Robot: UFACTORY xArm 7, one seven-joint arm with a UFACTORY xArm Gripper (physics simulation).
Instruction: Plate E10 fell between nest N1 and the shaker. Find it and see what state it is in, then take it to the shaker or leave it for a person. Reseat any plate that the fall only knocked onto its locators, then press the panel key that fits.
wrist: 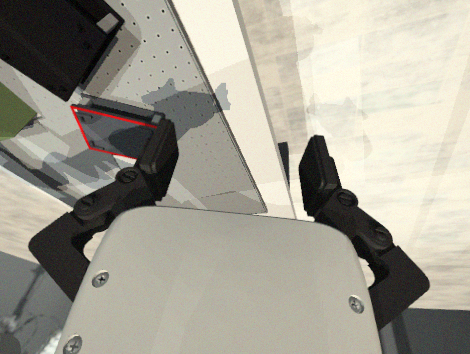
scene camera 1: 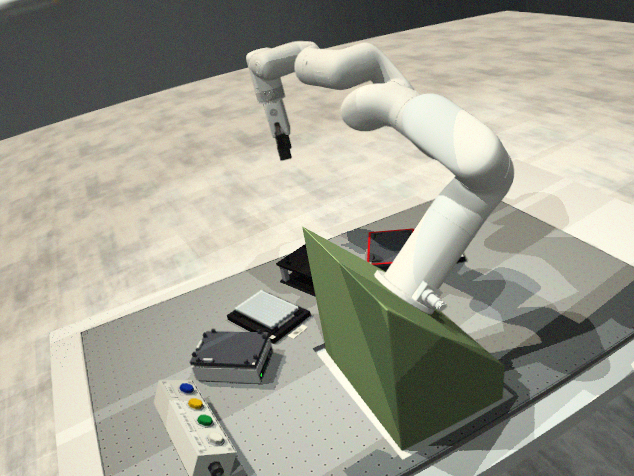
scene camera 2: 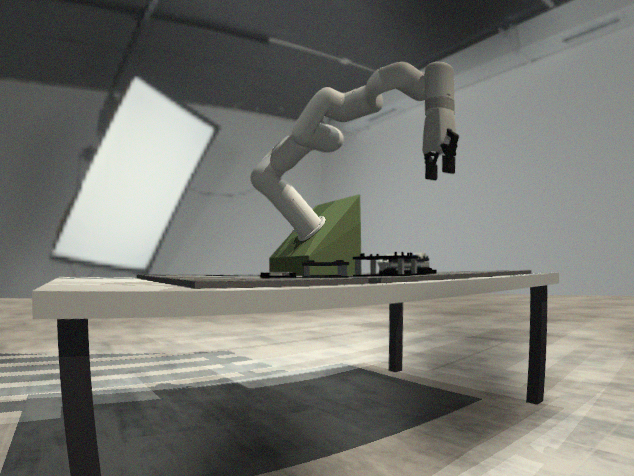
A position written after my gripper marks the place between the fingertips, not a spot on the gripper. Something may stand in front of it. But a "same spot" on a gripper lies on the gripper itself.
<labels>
my gripper: wrist; scene camera 1; scene camera 2 439,176
same spot on my gripper: (scene camera 1: 283,142) = (wrist: 109,210)
</labels>
